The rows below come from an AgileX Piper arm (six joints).
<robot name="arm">
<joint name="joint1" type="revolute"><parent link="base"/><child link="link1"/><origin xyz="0 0 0.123" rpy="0 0 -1.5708"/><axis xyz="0 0 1"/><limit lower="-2.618" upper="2.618"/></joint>
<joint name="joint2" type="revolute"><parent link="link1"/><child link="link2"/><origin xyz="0 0 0" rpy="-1.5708 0 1.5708"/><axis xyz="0 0 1"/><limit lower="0" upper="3.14"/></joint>
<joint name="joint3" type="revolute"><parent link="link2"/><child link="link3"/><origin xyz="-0.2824 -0.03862 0"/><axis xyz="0 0 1"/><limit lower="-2.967" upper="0"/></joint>
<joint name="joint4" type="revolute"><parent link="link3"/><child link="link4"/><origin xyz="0.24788 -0.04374 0" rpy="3.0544 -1.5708 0"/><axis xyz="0 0 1"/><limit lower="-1.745" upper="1.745"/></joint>
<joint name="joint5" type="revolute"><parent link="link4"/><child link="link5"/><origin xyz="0 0 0" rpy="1.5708 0 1.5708"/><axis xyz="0 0 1"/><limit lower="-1.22" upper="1.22"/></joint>
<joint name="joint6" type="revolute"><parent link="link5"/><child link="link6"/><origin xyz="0 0.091 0" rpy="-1.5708 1.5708 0"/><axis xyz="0 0 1"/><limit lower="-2.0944" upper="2.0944"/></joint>
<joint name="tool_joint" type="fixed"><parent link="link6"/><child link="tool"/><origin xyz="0 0 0" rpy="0 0 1.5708"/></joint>
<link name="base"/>
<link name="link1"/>
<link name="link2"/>
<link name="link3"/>
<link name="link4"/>
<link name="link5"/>
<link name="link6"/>
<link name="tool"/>
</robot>
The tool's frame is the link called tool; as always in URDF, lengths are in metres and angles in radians.
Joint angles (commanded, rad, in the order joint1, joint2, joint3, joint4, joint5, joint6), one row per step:
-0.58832 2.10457 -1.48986 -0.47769 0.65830 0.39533
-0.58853 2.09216 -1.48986 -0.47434 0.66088 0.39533
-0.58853 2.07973 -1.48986 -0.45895 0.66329 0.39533
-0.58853 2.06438 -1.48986 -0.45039 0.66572 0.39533
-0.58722 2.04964 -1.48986 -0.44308 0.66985 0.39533
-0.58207 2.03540 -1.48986 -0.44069 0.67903 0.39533
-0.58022 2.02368 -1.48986 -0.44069 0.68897 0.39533
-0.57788 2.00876 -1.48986 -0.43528 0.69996 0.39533
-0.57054 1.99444 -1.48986 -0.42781 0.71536 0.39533
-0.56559 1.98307 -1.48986 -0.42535 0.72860 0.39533
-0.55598 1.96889 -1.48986 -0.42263 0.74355 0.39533
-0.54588 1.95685 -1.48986 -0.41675 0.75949 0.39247
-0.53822 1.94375 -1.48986 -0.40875 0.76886 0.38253
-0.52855 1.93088 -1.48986 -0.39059 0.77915 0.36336
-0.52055 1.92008 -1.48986 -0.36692 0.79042 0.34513
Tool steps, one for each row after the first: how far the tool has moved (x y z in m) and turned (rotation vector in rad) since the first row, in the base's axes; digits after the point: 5 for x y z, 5 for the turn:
-0.00063 0.00041 0.00533 -0.00369 -0.00970 -0.00290
-0.00103 0.00151 0.01041 0.00133 -0.02539 -0.01140
-0.00173 0.00240 0.01690 -0.00012 -0.04026 -0.01638
-0.00229 0.00376 0.02308 -0.00149 -0.05257 -0.02000
-0.00242 0.00635 0.02896 -0.00439 -0.05776 -0.01936
-0.00343 0.00763 0.03374 -0.00748 -0.05905 -0.02123
-0.00456 0.00952 0.03973 -0.00782 -0.06479 -0.02543
-0.00476 0.01338 0.04523 -0.00454 -0.06728 -0.02715
-0.00537 0.01600 0.04962 -0.00416 -0.06673 -0.02822
-0.00524 0.02045 0.05512 -0.00425 -0.06727 -0.02533
-0.00494 0.02518 0.05957 -0.00092 -0.06532 -0.02112
-0.00482 0.02914 0.06460 -0.00003 -0.06770 -0.01142
-0.00415 0.03439 0.06924 0.00756 -0.06970 0.00424
-0.00370 0.03931 0.07283 0.02125 -0.07225 0.01544

